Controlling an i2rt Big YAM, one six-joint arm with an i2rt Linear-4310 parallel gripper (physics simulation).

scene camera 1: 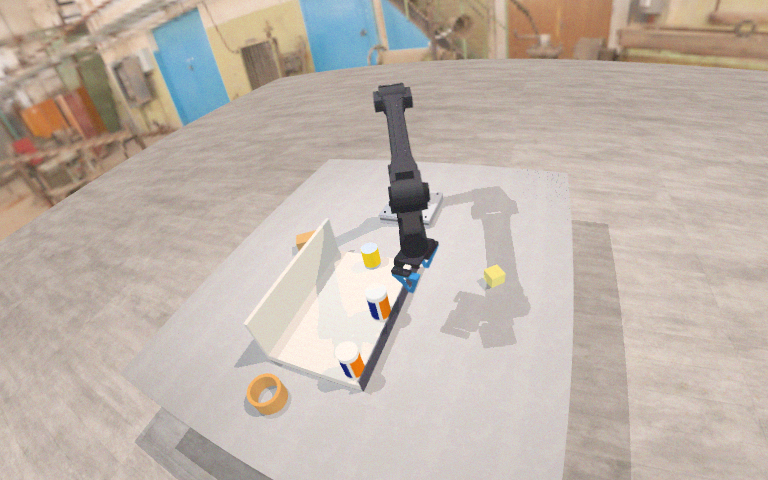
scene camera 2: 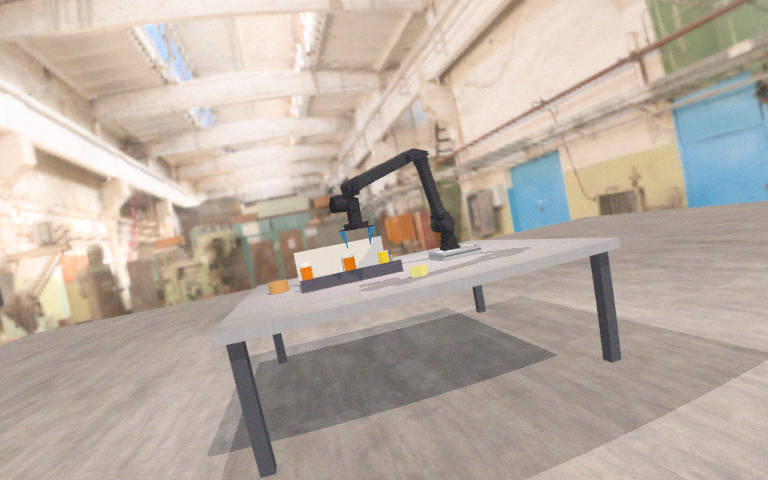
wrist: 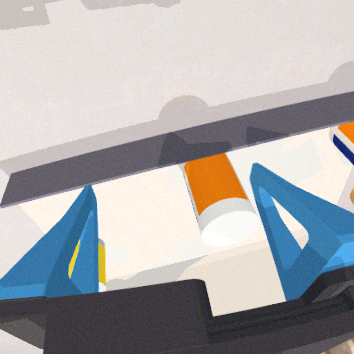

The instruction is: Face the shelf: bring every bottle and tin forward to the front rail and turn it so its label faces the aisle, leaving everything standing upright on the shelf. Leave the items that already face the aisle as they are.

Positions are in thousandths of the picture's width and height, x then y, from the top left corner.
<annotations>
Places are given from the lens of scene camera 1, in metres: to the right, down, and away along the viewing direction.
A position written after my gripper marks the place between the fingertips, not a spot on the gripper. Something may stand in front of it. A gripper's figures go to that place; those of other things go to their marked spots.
my gripper (scene camera 1: 546, 582): 0.09, 0.10, 0.87
dark front rail (scene camera 1: 499, 703): 0.00, 0.26, 0.89
cream shelf tray (scene camera 1: 438, 647): -0.14, 0.21, 0.99
The marked spots on the cream shelf tray and the dark front rail are 0.19 m apart.
</annotations>
